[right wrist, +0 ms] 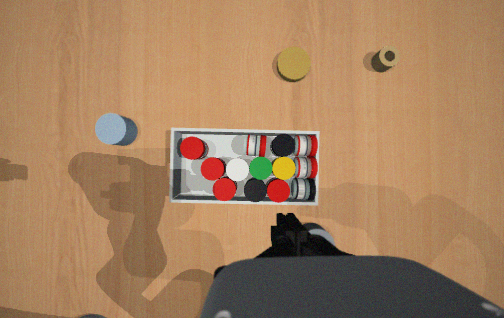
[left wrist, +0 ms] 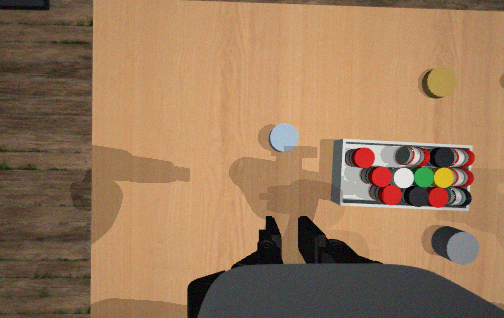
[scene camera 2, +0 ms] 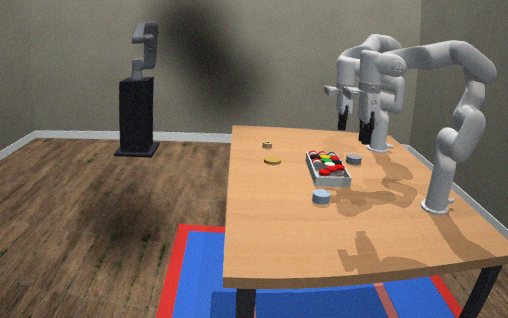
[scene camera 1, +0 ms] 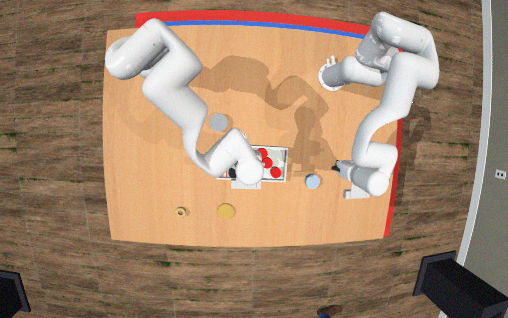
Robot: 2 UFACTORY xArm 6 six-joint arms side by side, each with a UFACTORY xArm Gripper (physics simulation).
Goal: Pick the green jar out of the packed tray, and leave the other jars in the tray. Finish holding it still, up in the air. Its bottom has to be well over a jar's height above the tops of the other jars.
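Pixels of known places: left gripper, fingertip midpoint: (left wrist: pixel 285 231) (scene camera 2: pixel 364 142); right gripper, fingertip midpoint: (right wrist: pixel 284 227) (scene camera 2: pixel 341 129); left arm's base at its link origin: (scene camera 2: pixel 434 207) (scene camera 1: pixel 331 77); right arm's base at its link origin: (scene camera 2: pixel 376 149).
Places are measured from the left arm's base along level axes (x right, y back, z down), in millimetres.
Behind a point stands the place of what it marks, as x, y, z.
Note:
The green jar (scene camera 2: pixel 326 161) {420, -316, -43} (left wrist: pixel 424 177) {433, -307, -45} (right wrist: pixel 260 168) {432, -307, -45} stands in the middle row of the packed tray (scene camera 1: pixel 286 165) {265, -347, -39} (scene camera 2: pixel 331 182) {265, -356, -18} (left wrist: pixel 342 175) {265, -339, -38} (right wrist: pixel 172 165) {268, -345, -38}, between a white-lidded jar (left wrist: pixel 404 177) {391, -314, -45} (right wrist: pixel 237 170) {389, -312, -45} and a yellow-lidded jar (left wrist: pixel 444 177) {476, -300, -45} (right wrist: pixel 284 168) {476, -299, -45}. Red- and black-lidded jars stand around them, and several striped jars seem to lie on their sides. My right gripper (scene camera 2: pixel 342 125) {437, -254, -175} (right wrist: pixel 284 227) {437, -254, -175} is shut and empty, high up; its fingertips appear below the tray in the right wrist view. My left gripper (scene camera 1: pixel 335 166) {94, -337, -228} (scene camera 2: pixel 366 135) {94, -337, -228} (left wrist: pixel 285 231) {94, -337, -228} is open and empty, high and away from the tray.
A light blue cylinder (scene camera 1: pixel 312 181) {159, -438, -30} (scene camera 2: pixel 321 196) {130, -453, -30} (left wrist: pixel 284 137) {156, -441, -30} (right wrist: pixel 111 128) {158, -441, -30} stands beside the tray. A grey cylinder (scene camera 1: pixel 218 122) {512, -130, -30} (scene camera 2: pixel 353 159) {481, -149, -26} (left wrist: pixel 462 247) {511, -132, -30}, a gold disc (scene camera 1: pixel 226 211) {544, -510, -12} (scene camera 2: pixel 272 160) {530, -516, -12} (right wrist: pixel 294 63) {548, -510, -12} and a small tan ring-topped piece (scene camera 1: pixel 181 212) {748, -490, -11} (scene camera 2: pixel 267 144) {724, -488, -19} are also on the table.

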